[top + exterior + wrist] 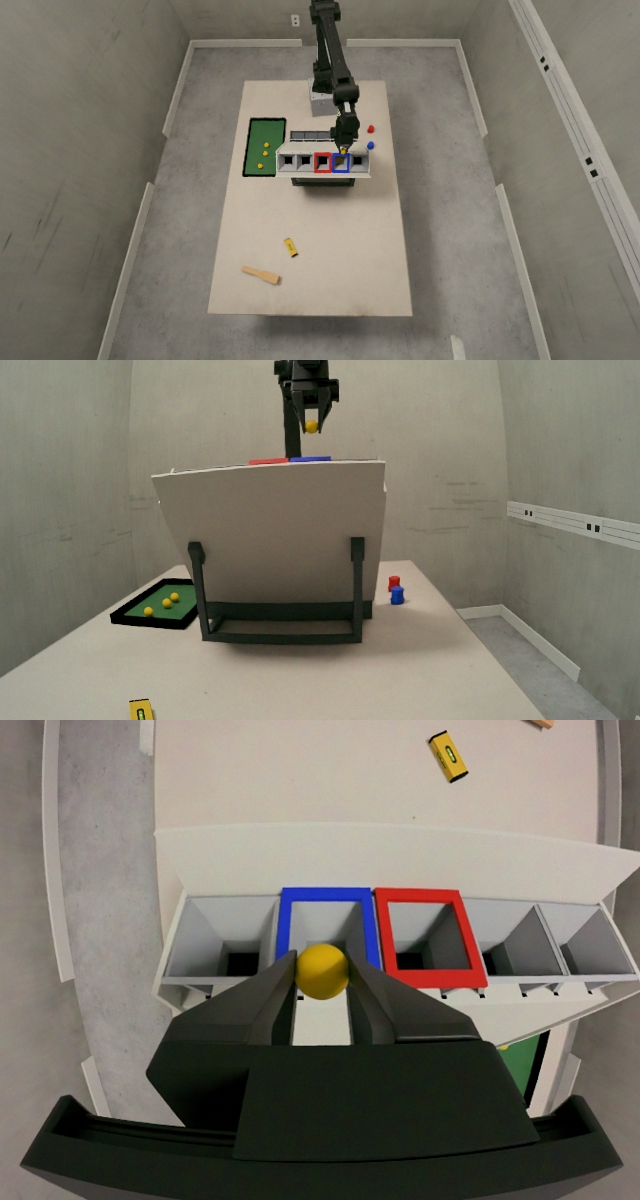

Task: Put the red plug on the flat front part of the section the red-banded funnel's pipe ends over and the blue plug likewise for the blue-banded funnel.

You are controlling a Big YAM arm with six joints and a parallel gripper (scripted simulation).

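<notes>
My hand is 1 cm short of the blue band and 8 cm above it. Also, from my hand: blue plug: 29 cm behind, 14 cm to the left, 38 cm below; cover: 12 cm behind, 10 cm to the right, 19 cm below; red band: 2 cm ahead, 8 cm to the right, 8 cm below.
</notes>
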